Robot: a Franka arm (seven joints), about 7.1 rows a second.
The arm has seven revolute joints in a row. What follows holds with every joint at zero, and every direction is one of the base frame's.
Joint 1 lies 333.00 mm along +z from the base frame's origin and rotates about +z.
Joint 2 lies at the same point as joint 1 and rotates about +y.
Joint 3 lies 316.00 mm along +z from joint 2 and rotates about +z.
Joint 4 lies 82.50 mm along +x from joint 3 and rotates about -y.
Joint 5 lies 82.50 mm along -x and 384.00 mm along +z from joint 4 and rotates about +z.
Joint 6 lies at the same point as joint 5 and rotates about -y.
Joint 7 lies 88.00 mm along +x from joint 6 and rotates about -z.
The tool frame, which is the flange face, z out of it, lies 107.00 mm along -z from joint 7; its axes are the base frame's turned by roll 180.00, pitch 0.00 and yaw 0.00 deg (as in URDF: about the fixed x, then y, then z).
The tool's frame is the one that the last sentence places.
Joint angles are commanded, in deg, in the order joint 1, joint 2, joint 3, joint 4, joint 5, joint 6, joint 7. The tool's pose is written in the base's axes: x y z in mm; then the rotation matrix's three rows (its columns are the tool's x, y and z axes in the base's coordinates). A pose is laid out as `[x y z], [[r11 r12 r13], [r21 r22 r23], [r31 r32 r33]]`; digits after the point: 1 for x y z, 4 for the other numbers.
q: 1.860, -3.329, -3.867, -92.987, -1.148, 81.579, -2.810
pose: [519.2 -21.6 619.7], [[0.9899 0.0135 -0.1411], [0.0121 -0.9999 -0.0110], [-0.1413 0.0092 -0.9899]]
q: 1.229, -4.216, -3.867, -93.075, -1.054, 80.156, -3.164
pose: [511.5 -27.1 625.2], [[0.9884 0.0084 -0.1519], [0.0075 -1.0000 -0.0063], [-0.1520 0.0051 -0.9884]]
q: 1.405, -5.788, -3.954, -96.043, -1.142, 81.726, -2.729
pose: [505.1 -26.7 617.5], [[0.9888 0.0031 -0.1490], [0.0021 -1.0000 -0.0063], [-0.1490 0.0059 -0.9888]]
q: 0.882, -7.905, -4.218, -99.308, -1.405, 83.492, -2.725
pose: [495.6 -34.2 612.1], [[0.9903 -0.0098 -0.1386], [-0.0108 -0.9999 -0.0064], [-0.1385 0.0078 -0.9903]]
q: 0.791, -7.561, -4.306, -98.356, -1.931, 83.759, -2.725
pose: [498.3 -37.0 617.1], [[0.9922 -0.0130 -0.1241], [-0.0151 -0.9998 -0.0162], [-0.1238 0.0180 -0.9921]]
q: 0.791, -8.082, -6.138, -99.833, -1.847, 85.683, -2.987
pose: [497.2 -53.9 612.1], [[0.9934 -0.0394 -0.1076], [-0.0404 -0.9992 -0.0073], [-0.1072 0.0116 -0.9942]]
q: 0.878, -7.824, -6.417, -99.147, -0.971, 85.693, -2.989
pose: [498.9 -54.1 615.3], [[0.9942 -0.0433 -0.0987], [-0.0428 -0.9991 0.0077], [-0.0989 -0.0034 -0.9951]]
